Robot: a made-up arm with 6 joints. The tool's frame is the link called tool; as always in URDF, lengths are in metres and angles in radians. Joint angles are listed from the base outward.
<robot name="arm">
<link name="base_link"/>
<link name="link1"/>
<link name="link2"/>
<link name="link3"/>
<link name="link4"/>
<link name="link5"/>
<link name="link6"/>
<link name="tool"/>
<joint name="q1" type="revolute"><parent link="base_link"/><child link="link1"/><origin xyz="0.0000 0.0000 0.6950" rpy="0.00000 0.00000 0.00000"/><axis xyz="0 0 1"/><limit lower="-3.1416" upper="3.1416"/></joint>
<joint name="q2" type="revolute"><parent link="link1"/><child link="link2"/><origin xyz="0.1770 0.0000 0.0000" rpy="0.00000 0.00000 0.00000"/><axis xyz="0 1 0"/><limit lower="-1.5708" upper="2.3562"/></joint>
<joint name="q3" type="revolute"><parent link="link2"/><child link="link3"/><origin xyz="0.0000 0.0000 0.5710" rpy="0.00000 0.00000 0.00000"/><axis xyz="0 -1 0"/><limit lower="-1.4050" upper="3.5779"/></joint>
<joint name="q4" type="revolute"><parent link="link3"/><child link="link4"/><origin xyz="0.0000 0.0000 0.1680" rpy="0.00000 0.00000 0.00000"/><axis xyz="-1 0 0"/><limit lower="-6.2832" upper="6.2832"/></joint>
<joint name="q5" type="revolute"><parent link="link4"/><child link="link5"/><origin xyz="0.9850 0.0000 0.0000" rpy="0.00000 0.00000 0.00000"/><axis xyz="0 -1 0"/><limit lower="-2.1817" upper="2.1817"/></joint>
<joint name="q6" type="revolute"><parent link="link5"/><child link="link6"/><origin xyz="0.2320 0.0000 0.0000" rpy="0.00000 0.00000 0.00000"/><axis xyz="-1 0 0"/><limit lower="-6.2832" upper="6.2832"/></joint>
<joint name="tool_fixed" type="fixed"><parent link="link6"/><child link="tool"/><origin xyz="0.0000 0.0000 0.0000" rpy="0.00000 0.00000 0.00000"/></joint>
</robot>
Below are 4 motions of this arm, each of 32 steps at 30 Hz.
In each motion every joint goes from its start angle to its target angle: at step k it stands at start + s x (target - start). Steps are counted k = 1, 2, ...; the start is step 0. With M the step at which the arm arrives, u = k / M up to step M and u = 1 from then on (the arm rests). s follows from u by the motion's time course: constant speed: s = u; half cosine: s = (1 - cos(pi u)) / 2; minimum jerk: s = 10 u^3 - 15 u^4 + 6 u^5.
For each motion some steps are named. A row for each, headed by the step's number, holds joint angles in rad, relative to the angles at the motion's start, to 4 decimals.
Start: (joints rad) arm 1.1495 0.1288 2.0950 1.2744 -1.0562 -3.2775
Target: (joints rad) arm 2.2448 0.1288 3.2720 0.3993 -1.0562 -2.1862
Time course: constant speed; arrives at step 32
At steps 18, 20, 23, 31, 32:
18: 0.6161 0.0000 0.6621 -0.4922 0.0000 0.6139
20: 0.6846 0.0000 0.7356 -0.5469 0.0000 0.6821
23: 0.7872 0.0000 0.8460 -0.6290 0.0000 0.7844
31: 1.0611 0.0000 1.1402 -0.8478 0.0000 1.0572
32: 1.0953 0.0000 1.1770 -0.8751 0.0000 1.0913

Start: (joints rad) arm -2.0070 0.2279 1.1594 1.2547 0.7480 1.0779
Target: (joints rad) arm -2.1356 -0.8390 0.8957 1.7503 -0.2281 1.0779
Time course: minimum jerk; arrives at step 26
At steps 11, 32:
11: -0.0460 -0.3820 -0.0944 0.1774 -0.3495 0.0000
32: -0.1286 -1.0669 -0.2637 0.4956 -0.9761 0.0000

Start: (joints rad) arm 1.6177 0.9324 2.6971 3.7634 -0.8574 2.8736
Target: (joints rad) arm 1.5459 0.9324 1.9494 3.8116 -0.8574 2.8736
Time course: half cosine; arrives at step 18
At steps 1, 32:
1: -0.0005 0.0000 -0.0057 0.0004 0.0000 0.0000
32: -0.0718 0.0000 -0.7477 0.0482 0.0000 0.0000

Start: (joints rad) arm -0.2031 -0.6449 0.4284 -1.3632 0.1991 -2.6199
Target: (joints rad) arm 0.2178 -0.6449 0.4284 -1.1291 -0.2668 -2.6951
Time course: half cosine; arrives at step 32
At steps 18, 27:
18: 0.2515 0.0000 0.0000 0.1399 -0.2784 -0.0449
27: 0.3961 0.0000 0.0000 0.2203 -0.4384 -0.0708

